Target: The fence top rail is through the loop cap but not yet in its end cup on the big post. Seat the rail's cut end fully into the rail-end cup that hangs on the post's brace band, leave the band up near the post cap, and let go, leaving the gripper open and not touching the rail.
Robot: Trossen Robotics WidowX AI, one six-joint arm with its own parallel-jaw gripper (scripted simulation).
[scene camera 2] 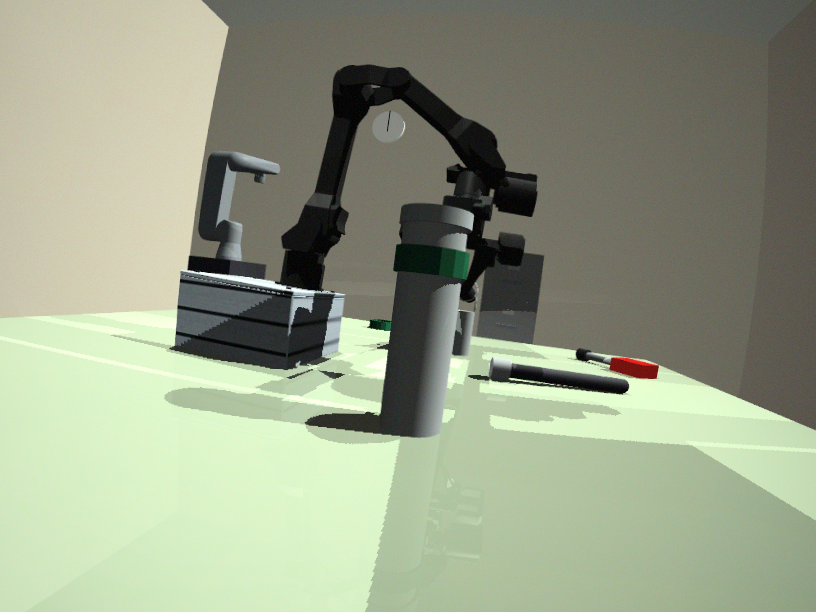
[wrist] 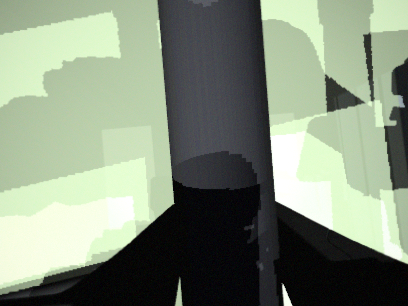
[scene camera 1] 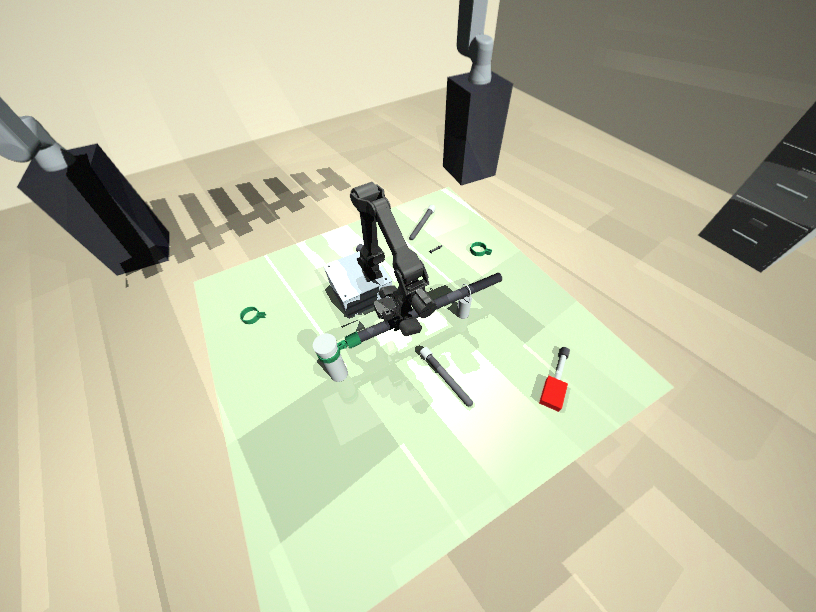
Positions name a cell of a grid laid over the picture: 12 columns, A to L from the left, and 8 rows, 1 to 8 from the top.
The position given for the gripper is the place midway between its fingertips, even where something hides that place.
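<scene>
A red-handled tool (scene camera 2: J5), (scene camera 1: I6) is part of the scene, though in the wrist view the tool is out of frame. There is also a top rail (scene camera 1: F5), (wrist: G2). The robot's gripper (scene camera 2: G4), (wrist: G6), (scene camera 1: F5) is visible as well.
</scene>
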